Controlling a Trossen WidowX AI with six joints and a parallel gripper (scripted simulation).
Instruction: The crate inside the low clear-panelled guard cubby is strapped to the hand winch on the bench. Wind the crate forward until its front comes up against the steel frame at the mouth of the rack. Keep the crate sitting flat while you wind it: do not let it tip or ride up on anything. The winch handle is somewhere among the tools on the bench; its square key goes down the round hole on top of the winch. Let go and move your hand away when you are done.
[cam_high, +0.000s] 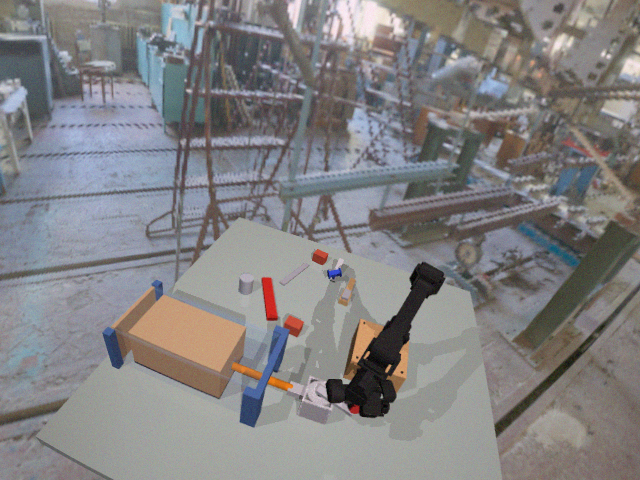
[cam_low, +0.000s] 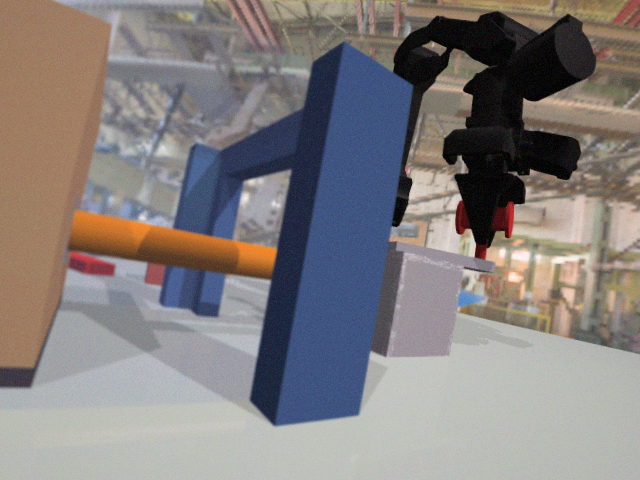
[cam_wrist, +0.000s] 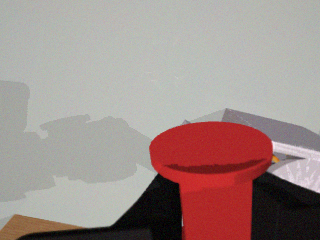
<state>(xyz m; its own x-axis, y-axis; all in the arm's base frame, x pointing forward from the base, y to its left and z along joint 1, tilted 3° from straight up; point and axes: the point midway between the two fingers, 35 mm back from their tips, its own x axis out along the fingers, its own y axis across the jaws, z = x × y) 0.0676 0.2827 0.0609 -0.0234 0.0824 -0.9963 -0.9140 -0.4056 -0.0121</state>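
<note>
My gripper tip is now 40 mm short of the winch handle with red knob, 10 mm to the left of it and 10 mm above it. The rest, counted from my gripper tip: grey winch 80 mm ahead, 40 mm to the right, 90 mm below; blue steel frame 260 mm ahead, 20 mm to the right, 10 mm below; red bar 420 mm ahead, 400 mm to the right, 110 mm below.
</note>
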